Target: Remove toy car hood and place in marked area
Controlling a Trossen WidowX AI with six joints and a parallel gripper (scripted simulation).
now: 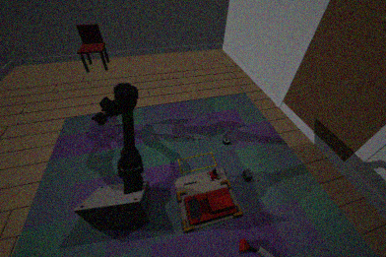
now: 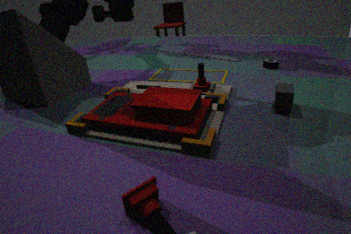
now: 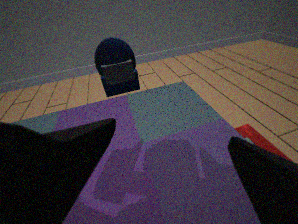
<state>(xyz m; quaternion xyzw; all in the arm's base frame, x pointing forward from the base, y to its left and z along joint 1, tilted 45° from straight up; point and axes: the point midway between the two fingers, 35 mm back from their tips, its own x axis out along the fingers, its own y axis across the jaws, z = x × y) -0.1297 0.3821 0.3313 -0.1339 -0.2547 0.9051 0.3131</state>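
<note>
My gripper tip is 49 cm short of the red hood, 63 cm to the left of it and 7 cm above it. From my gripper tip the other things lie so: grey block 68 cm ahead, 56 cm to the right, 9 cm below; dark wheel 68 cm ahead, 33 cm to the right, 10 cm below.
</note>
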